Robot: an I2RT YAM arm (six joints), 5 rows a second.
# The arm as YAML. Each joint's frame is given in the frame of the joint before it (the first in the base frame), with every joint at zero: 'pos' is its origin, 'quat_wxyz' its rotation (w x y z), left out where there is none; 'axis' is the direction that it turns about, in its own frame. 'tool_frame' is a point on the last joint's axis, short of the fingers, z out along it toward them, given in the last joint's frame.
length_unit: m
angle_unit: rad
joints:
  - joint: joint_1
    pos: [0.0, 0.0, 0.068]
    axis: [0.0, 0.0, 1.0]
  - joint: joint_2
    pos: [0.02, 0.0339, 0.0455]
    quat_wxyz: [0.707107, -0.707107, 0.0, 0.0]
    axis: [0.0, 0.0, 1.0]
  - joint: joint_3
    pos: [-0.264, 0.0, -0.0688]
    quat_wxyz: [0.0, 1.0, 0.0, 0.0]
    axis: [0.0, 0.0, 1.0]
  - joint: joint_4
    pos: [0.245, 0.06, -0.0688]
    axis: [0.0, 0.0, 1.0]
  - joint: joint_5
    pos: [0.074, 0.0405, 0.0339]
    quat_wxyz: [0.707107, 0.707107, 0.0, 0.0]
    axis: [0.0, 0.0, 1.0]
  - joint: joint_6
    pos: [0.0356, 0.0, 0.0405]
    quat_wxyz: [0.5, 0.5, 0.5, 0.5]
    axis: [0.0, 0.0, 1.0]
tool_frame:
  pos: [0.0, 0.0, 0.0]
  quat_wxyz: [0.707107, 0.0, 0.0, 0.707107]
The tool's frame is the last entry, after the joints.
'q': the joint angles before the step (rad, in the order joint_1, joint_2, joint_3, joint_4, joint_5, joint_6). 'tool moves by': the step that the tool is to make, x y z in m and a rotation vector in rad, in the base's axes. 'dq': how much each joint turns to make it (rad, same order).
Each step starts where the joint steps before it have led.
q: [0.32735 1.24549 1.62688 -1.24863 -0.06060 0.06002]
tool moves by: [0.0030 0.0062 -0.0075 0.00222 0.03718 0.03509]
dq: [0.01919 0.01405 -0.01636 -0.00417 -0.02121 -0.00320]
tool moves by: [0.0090 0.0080 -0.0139 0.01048 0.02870 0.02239]
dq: [0.01663 0.01823 -0.04663 0.04229 -0.01919 0.00758]
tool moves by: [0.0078 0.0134 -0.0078 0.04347 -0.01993 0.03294]
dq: [0.03722 0.01202 -0.03903 0.08842 -0.02326 0.02382]
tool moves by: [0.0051 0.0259 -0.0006 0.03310 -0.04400 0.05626]
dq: [0.08713 0.03112 0.00088 0.08782 0.01185 0.03074]
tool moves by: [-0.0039 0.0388 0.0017 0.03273 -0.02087 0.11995]
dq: [0.13181 0.04981 0.03209 0.05499 -0.00406 0.02034]
